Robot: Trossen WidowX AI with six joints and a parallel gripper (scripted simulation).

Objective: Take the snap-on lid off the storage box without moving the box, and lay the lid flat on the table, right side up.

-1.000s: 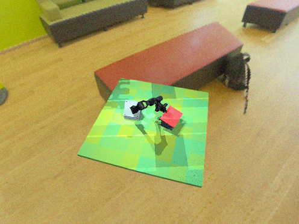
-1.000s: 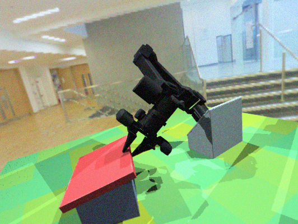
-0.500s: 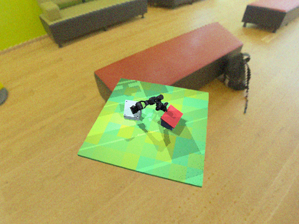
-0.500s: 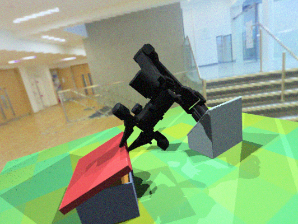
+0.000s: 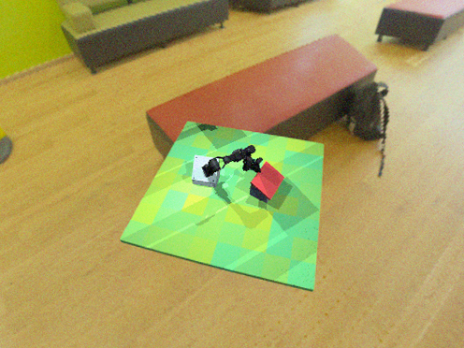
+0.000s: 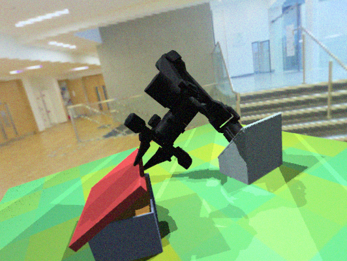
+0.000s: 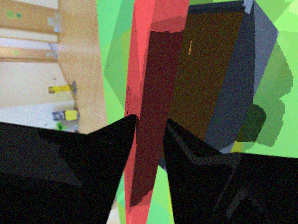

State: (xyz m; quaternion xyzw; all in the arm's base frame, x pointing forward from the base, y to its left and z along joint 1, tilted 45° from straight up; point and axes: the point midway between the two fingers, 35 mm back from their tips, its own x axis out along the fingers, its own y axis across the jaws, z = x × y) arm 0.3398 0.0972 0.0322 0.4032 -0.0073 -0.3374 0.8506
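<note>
The red lid lies 70 mm ahead of my gripper tip, 20 mm to the right of it and 40 mm below it. The rest, counted from my gripper tip: storage box (50 mm ahead, 10 mm to the right, 120 mm below).
</note>
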